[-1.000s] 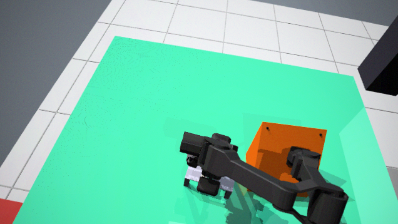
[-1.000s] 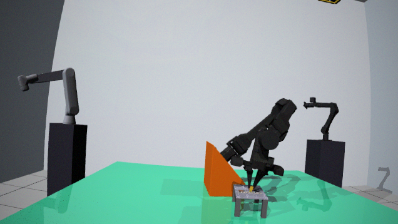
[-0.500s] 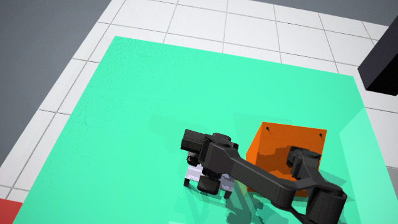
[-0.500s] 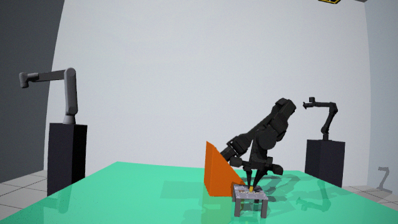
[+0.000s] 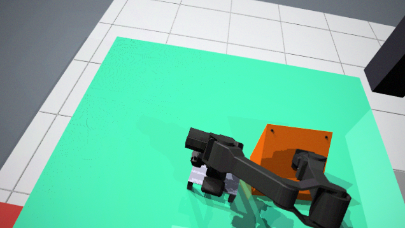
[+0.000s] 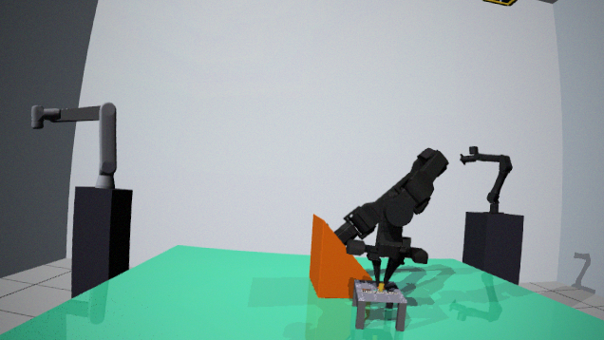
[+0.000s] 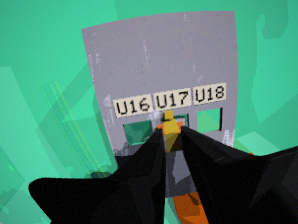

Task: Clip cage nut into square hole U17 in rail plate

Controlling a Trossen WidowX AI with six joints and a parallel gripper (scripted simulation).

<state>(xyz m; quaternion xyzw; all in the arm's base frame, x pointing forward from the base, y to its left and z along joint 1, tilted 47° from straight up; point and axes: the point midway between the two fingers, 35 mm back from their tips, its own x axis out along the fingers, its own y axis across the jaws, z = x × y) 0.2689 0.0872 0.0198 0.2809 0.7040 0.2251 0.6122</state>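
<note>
Now: gripper tip 1 cm above the yellow cage nut.
</note>
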